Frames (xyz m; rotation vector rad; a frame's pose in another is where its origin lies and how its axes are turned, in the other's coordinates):
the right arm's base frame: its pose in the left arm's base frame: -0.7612 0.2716 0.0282 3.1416 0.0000 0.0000
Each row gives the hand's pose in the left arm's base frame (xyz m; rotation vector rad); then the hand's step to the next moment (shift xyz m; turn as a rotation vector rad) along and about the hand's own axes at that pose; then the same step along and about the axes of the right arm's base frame.
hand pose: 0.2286 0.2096 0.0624 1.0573 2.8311 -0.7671
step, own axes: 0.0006 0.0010 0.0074 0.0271 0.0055 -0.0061
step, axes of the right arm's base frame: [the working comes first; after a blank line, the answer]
step, axes of the left arm's base frame: -0.0009 -0.0024 -0.0071 -0.0166 0.0229 -0.0022

-0.0009 0.0024 0.0071 -0.0166 -0.0229 0.0022
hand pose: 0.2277 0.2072 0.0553 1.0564 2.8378 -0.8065
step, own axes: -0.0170 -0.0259 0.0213 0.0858 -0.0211 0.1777
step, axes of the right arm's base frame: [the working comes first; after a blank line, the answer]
step, axes of the left arm's base frame: -0.0063 -0.0369 -0.0034 -0.1088 -0.0446 -0.1599

-0.0063 0.0369 0.0034 -0.1088 0.0446 0.1599
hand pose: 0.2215 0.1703 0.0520 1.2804 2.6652 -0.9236
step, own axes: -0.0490 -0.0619 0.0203 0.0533 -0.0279 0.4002
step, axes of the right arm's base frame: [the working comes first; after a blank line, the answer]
step, axes of the left arm's base frame: -0.0168 -0.0747 0.0279 -0.1387 -0.1887 -0.3300

-0.0168 0.0747 -0.0279 -0.1387 0.1887 0.3300
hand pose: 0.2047 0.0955 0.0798 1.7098 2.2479 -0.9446
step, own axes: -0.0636 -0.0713 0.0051 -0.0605 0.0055 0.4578
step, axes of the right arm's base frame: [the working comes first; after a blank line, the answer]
step, axes of the left arm's base frame: -0.0452 -0.0647 0.0541 -0.0843 -0.3087 -0.3330

-0.0452 0.0647 -0.0541 -0.0843 0.3087 0.3330
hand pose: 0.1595 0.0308 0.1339 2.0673 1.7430 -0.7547
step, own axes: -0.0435 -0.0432 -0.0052 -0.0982 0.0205 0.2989
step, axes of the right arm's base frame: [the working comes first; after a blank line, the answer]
step, axes of the left arm's base frame: -0.0461 -0.0235 0.0334 -0.0449 -0.2519 -0.1843

-0.0461 0.0235 -0.0334 -0.0449 0.2519 0.1843
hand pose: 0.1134 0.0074 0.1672 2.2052 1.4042 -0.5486
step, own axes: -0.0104 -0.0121 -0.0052 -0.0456 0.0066 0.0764
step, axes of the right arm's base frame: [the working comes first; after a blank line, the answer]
step, axes of the left arm's base frame: -0.0148 -0.0001 0.0080 -0.0184 -0.0798 -0.0354

-0.0148 0.0001 -0.0080 -0.0184 0.0798 0.0354
